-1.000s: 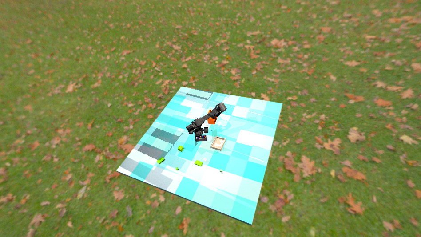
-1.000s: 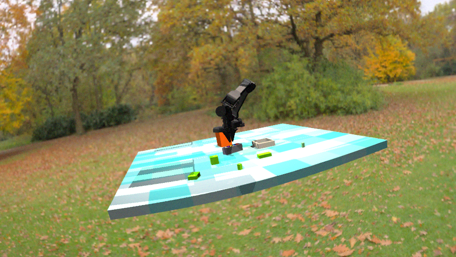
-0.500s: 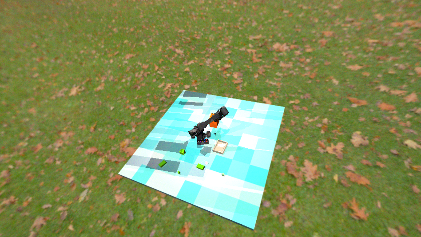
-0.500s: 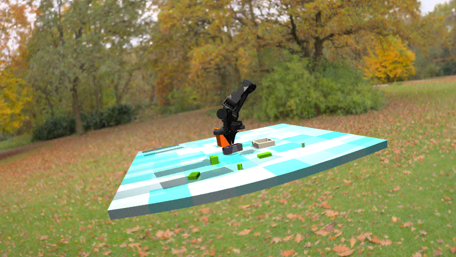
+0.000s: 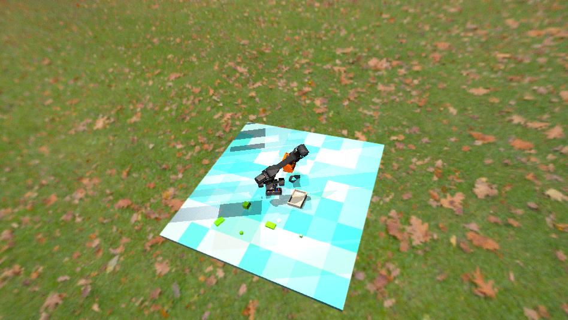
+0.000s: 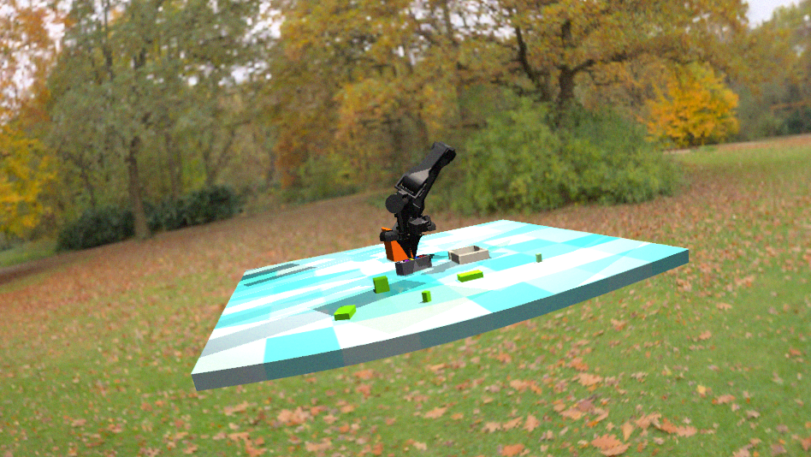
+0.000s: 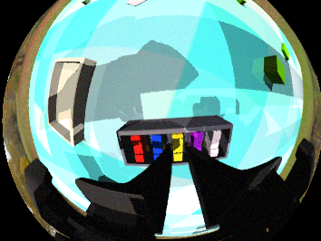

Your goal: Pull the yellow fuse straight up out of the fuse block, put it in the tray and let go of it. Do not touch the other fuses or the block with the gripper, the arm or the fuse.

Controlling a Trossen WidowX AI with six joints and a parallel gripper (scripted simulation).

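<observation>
Right now my gripper tip is 30 mm short of the pale tray, 190 mm to the right of it and 40 mm above it. Round my gripper tip: cube (150 mm ahead, 160 mm to the right, 20 mm below).
</observation>
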